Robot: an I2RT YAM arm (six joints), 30 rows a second.
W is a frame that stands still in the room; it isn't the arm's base.
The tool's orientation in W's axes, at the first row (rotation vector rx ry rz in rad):
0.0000, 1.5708, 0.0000
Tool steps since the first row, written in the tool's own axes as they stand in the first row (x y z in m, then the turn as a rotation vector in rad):
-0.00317, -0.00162, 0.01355, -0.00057, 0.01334, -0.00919
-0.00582, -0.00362, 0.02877, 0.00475, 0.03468, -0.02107
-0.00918, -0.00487, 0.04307, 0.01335, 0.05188, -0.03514
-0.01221, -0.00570, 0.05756, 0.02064, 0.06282, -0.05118
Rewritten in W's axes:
0.01355, -0.00162, 0.00317, -0.00919, 0.01334, 0.00057
0.02877, -0.00362, 0.00582, -0.02107, 0.03468, -0.00475
0.04307, -0.00487, 0.00918, -0.03514, 0.05188, -0.01335
0.05756, -0.00570, 0.01221, -0.05118, 0.06282, -0.02064

